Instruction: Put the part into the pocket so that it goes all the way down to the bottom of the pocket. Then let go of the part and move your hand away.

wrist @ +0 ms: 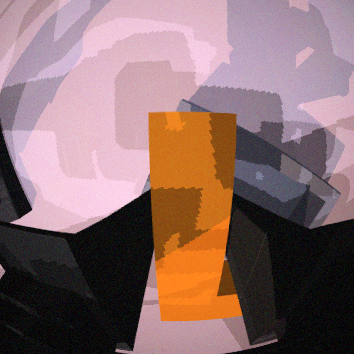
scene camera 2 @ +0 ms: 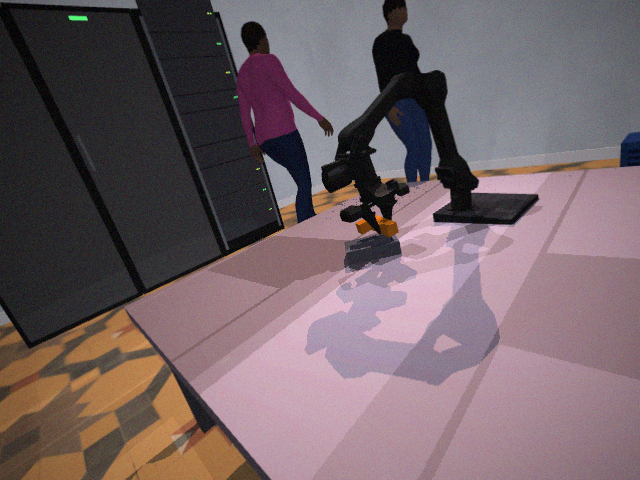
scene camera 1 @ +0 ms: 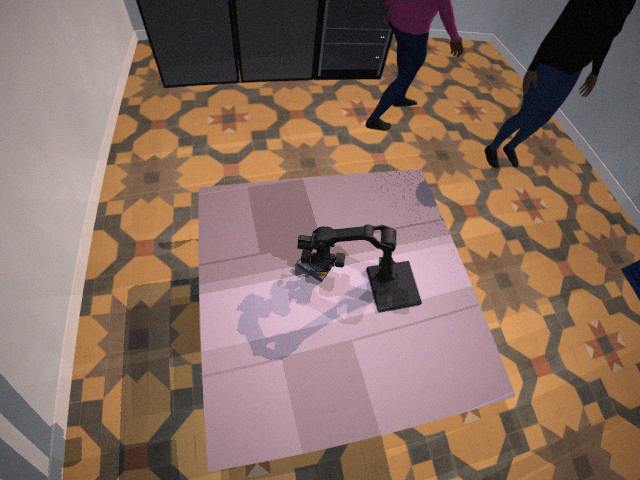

Labels:
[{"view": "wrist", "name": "gripper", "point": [186, 195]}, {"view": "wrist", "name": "orange part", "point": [191, 154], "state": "held by the gripper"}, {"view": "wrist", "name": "grey pocket block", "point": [263, 174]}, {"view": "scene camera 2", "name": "gripper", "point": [385, 231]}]

